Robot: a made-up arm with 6 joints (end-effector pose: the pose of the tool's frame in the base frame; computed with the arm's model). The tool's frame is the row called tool.
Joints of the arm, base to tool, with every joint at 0 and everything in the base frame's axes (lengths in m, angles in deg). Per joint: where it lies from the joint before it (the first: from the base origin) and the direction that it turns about. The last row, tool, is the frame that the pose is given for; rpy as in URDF.
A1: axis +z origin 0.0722 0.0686 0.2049
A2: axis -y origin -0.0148 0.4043 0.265
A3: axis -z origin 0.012 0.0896 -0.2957
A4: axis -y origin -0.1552 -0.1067 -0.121
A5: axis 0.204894 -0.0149 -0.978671 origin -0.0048 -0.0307 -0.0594
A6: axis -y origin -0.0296 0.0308 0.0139
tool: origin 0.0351 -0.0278 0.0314 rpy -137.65 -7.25 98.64
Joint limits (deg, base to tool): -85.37..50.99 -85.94..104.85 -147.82..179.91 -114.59..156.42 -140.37..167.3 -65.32..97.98
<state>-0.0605 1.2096 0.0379 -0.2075 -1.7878 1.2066</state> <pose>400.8 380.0 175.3 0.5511 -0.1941 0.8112 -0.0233</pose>
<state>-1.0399 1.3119 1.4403 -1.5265 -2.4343 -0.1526</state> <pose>806.2 119.6 236.5 0.3057 0.3782 0.8673 -0.1061</pose>
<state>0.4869 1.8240 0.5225 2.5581 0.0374 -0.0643</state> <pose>232.4 663.7 392.3 0.5519 0.1321 -0.2933 0.7694</pose>
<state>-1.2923 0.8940 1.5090 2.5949 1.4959 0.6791</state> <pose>742.8 9.4 105.5 0.9363 -0.2539 -0.2092 0.1229</pose>
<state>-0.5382 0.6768 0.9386 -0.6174 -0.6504 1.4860</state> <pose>396.7 529.0 16.2 0.3291 0.7952 0.4007 0.3142</pose>
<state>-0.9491 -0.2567 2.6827 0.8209 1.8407 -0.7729</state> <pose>586.0 534.8 13.0 0.6322 0.3220 -0.5561 0.4329</pose>
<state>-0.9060 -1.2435 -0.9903 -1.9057 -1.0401 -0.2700</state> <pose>48.6 550.0 327.8 0.5613 0.7784 -0.2594 0.1088</pose>
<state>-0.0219 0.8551 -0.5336 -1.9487 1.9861 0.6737</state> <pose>338.8 370.8 166.2 0.1781 0.9160 -0.0729 -0.3520</pose>
